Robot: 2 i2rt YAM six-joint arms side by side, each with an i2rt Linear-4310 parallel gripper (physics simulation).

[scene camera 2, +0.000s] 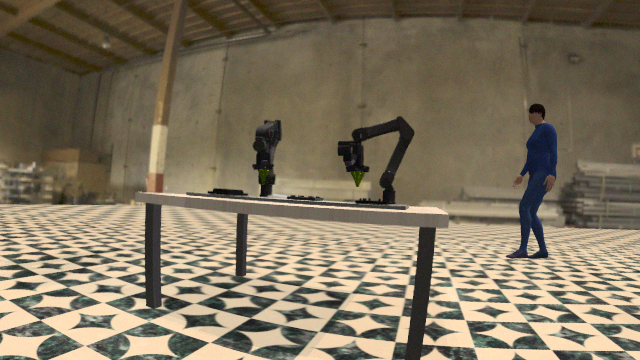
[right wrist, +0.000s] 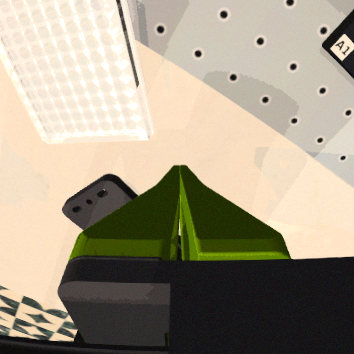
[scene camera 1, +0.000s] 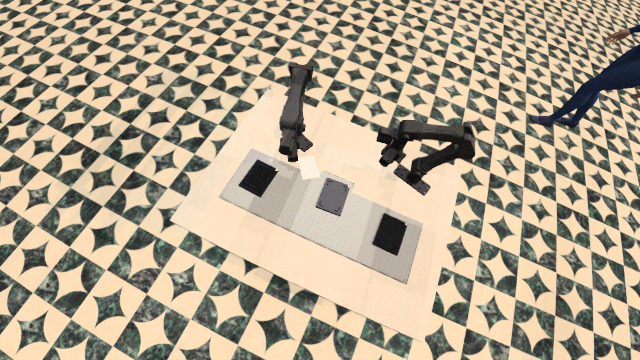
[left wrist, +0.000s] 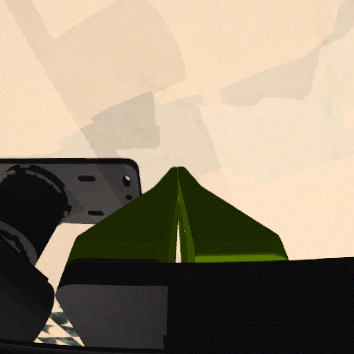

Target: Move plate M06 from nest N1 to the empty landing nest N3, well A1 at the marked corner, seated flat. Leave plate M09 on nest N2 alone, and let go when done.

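Observation:
The clear plate M06 (scene camera 1: 309,168) (right wrist: 75,75) lies off the nests, across the rear edge of the grey board (scene camera 1: 295,215); its label is unreadable now. A dark nest (scene camera 1: 258,178) (scene camera 2: 227,191) stands at the picture's left and looks thicker, perhaps with a dark plate on it. A grey nest (scene camera 1: 333,196) is in the middle and a black nest (scene camera 1: 390,234) at the right; their numbers cannot be read. My right gripper (right wrist: 179,175) (scene camera 2: 263,183) is shut and empty, above and beside the clear plate. My left gripper (left wrist: 177,177) (scene camera 2: 357,186) is shut and empty, high over the table.
The right wrist view shows an A1 tag (right wrist: 342,47) on a black corner at its upper right. The left arm's base plate (left wrist: 110,185) is near the left gripper. A person in blue (scene camera 2: 540,160) stands on the floor beyond the table (scene camera 2: 300,209).

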